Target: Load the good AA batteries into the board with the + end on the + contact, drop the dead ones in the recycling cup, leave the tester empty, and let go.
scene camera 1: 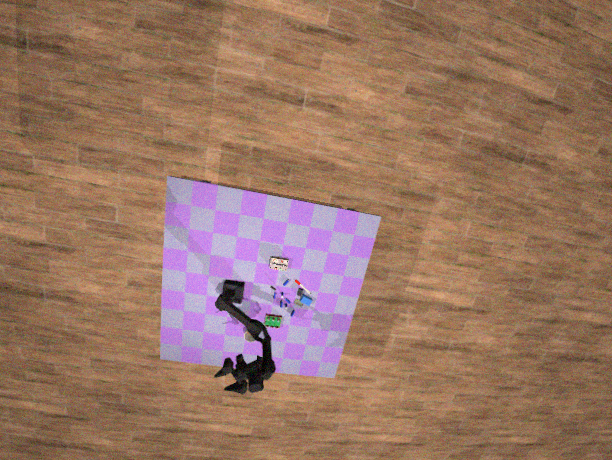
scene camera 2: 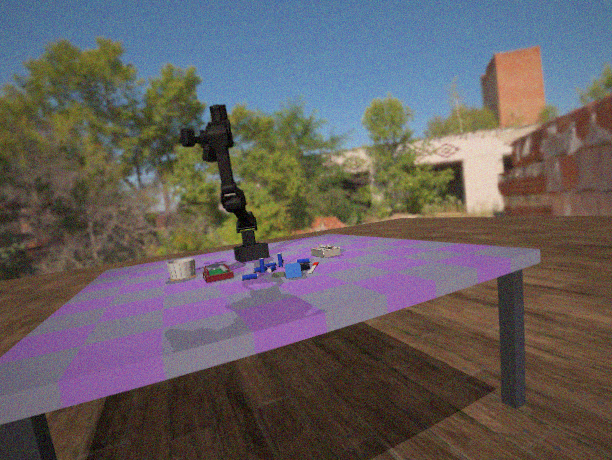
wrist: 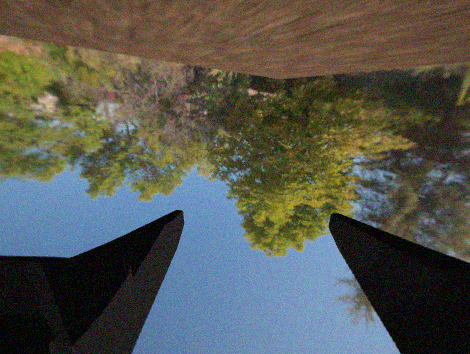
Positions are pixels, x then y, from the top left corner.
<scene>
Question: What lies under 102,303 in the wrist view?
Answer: The gripper.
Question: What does the gripper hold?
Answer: Nothing.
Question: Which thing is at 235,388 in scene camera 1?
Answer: The gripper.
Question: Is the gripper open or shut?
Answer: Open.
</scene>
